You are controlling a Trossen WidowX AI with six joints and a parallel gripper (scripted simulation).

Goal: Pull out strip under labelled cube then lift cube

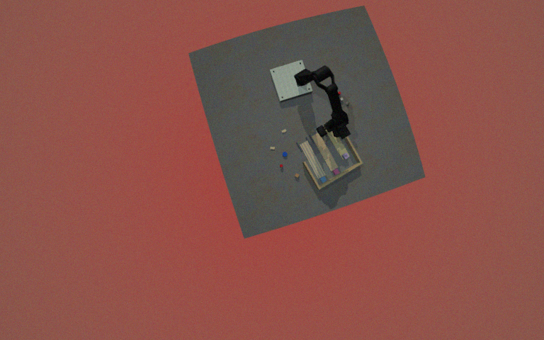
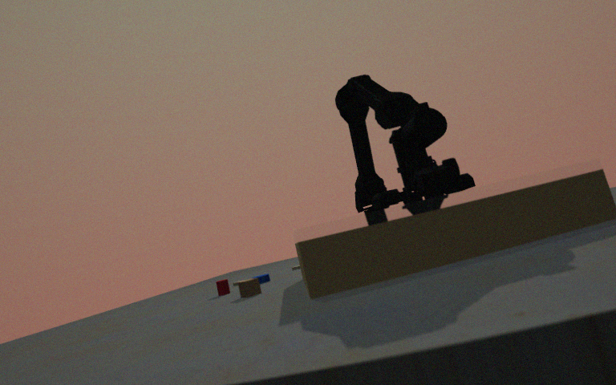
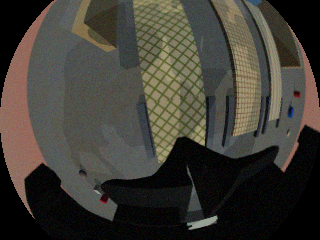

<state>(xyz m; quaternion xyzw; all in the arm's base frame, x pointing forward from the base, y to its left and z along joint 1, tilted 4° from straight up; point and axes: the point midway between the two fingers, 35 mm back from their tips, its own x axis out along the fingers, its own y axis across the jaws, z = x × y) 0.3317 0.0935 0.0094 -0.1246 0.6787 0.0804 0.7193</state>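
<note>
Now: the tan checked strip 9 cm ahead of my gripper tip and 3 cm to the left of it. From my gripper tip the other things lie so: blue block (9 cm ahead, 31 cm to the right); then tan block (24 cm ahead, 27 cm to the right); then labelled cube (20 cm ahead, 6 cm to the left, 2 cm above).
</note>
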